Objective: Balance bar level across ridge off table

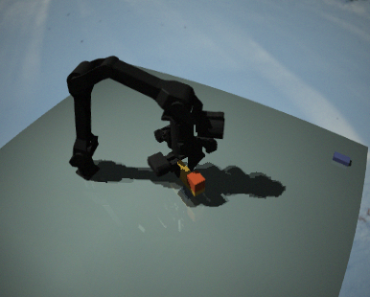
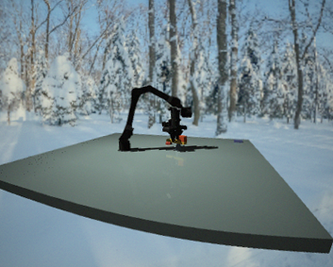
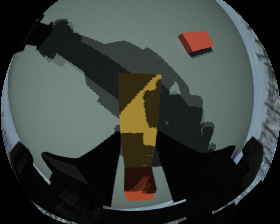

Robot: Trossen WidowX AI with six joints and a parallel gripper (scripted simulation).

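Right now the bar is 30 mm ahead of my gripper tip, 20 mm to the right of it and 20 mm above it. The rest, counted from my gripper tip: flat red block 80 mm behind, 150 mm to the left, 40 mm below; blue block 440 mm ahead, 370 mm to the left, 40 mm below.
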